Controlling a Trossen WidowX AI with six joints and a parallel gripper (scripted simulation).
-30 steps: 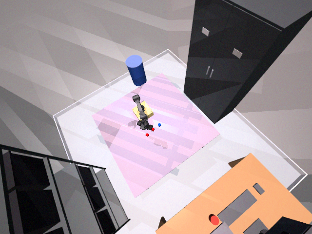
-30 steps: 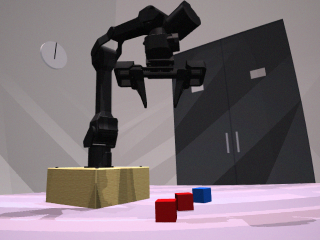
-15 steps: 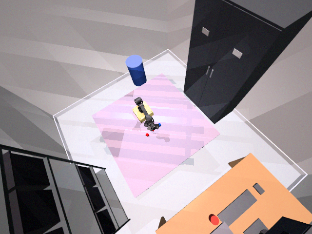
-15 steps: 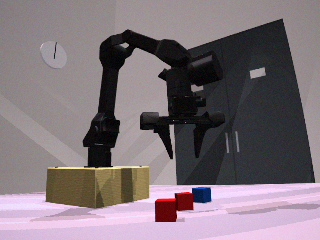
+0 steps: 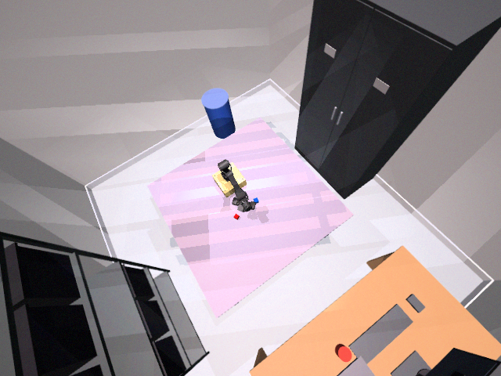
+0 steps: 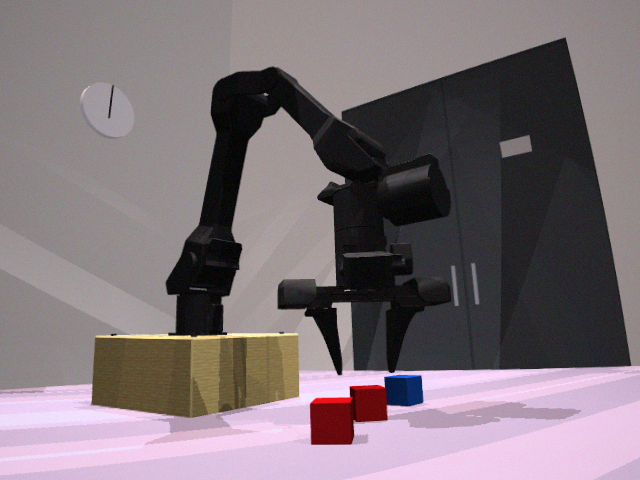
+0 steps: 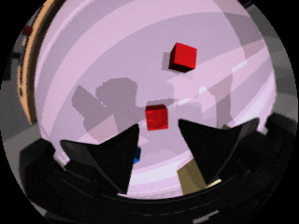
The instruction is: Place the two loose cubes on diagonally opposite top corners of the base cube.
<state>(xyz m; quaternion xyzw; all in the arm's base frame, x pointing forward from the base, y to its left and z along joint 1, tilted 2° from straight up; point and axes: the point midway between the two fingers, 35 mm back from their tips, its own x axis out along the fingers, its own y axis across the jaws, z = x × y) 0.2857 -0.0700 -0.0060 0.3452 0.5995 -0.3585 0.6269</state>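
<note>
Now: gripper tip 11 cm to the right of the blue base cube, 3 cm above it and 1 cm short of it.
</note>
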